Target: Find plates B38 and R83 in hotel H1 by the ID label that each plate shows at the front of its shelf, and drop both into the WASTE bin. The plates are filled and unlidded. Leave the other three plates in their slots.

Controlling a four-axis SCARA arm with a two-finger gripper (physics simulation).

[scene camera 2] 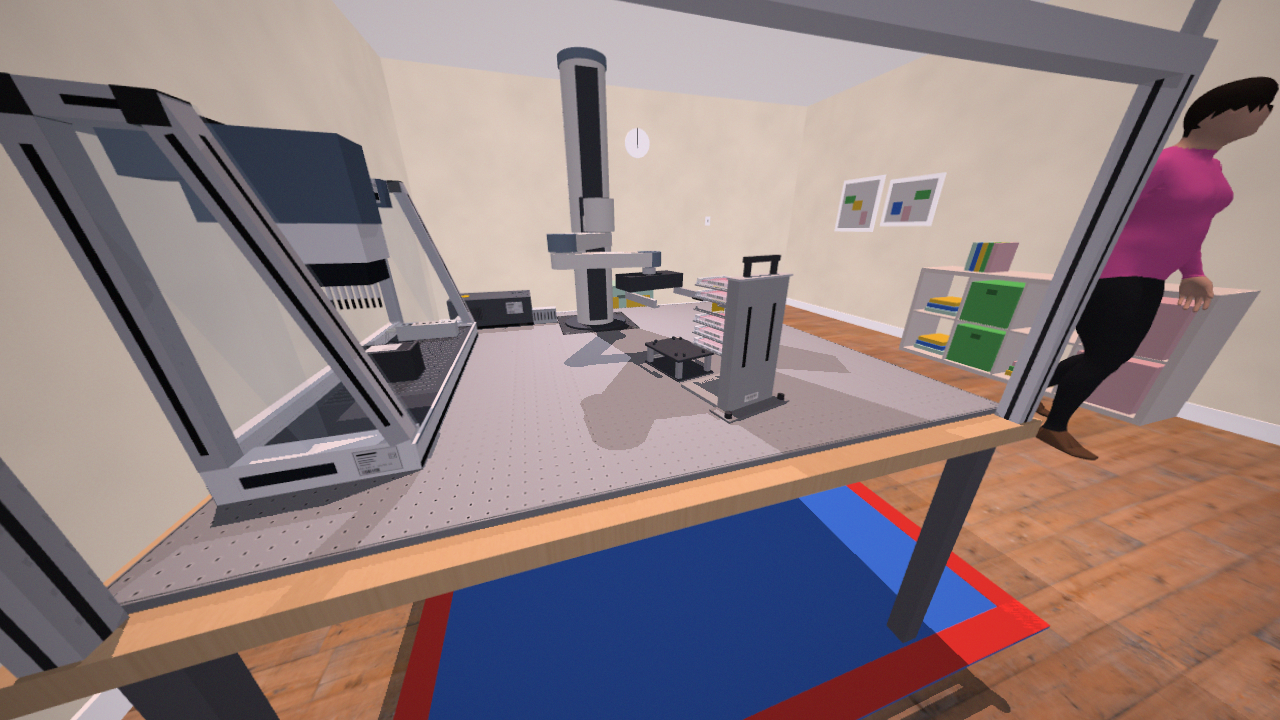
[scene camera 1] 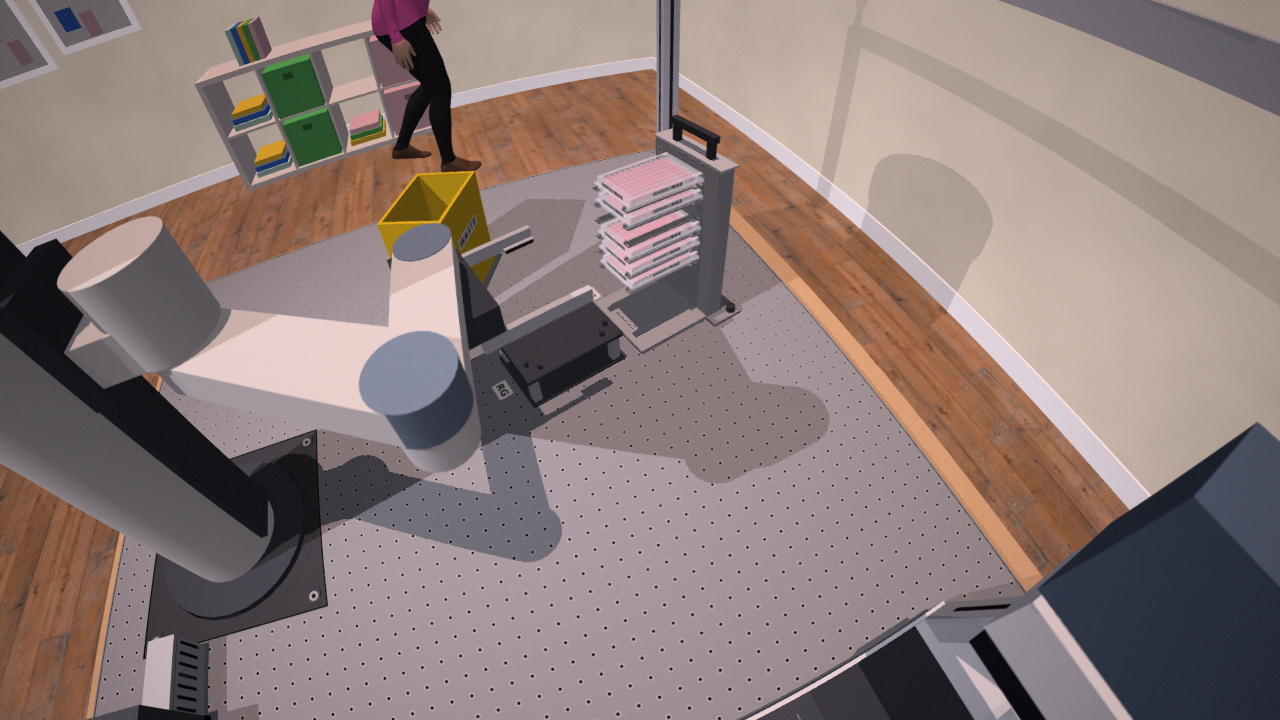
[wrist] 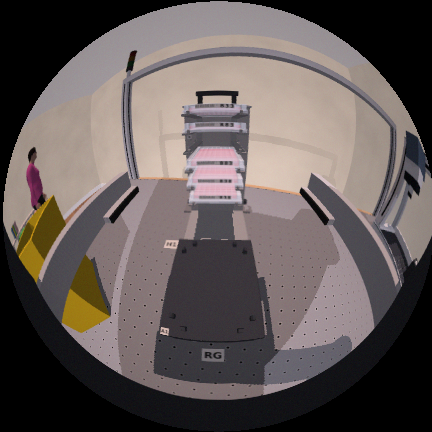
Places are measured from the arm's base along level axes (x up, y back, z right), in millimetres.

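Where they show: gripper, fingertip midpoint: (scene camera 2: 682,300) (scene camera 1: 557,259) (wrist: 218,175); arm's base at its link origin: (scene camera 2: 595,324) (scene camera 1: 240,539).
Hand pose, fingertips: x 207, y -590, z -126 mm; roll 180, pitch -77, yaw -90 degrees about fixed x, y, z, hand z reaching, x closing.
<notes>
Each offset is from my fingertips to the centre of the thing. "spot": to the spot under its first point.
Hotel H1 @[dx -34, dy -182, dz -60 mm] (scene camera 1: 716,223) (scene camera 2: 754,349) (wrist: 215,139) holds pink-filled plates: a top plate @[dx +64, dy -151, dz -42 mm] (scene camera 1: 648,179) (wrist: 215,111), a second plate @[dx +36, dy -151, dz -42 mm] (wrist: 215,128), then a gap and three more, with the lowest plate @[dx -76, dy -151, dz -42 mm] (wrist: 216,194) near the base. Front labels show in the wrist view; the top one looks like B33 or R33, the second like B83 or R83, the lower ones are too blurred to read surely. My gripper (scene camera 1: 559,265) (scene camera 2: 678,299) (wrist: 218,175) is open and empty, facing the hotel from a distance, its fingers apart on either side of the stack's line. The yellow WASTE bin @[dx -94, dy +155, dz -266 mm] (scene camera 1: 479,204) (wrist: 46,227) stands left of the gripper, partly hidden by the arm.
A low dark RG stand (scene camera 1: 563,344) (scene camera 2: 678,348) (wrist: 215,285) lies between the gripper and the hotel, below finger height. A framed machine @[spot: dx +248, dy -188, dz +648 mm] (scene camera 2: 295,170) stands at the other side of the table. A person (scene camera 1: 429,80) (scene camera 2: 1154,232) (wrist: 34,180) is beyond the table near the shelf unit.
</notes>
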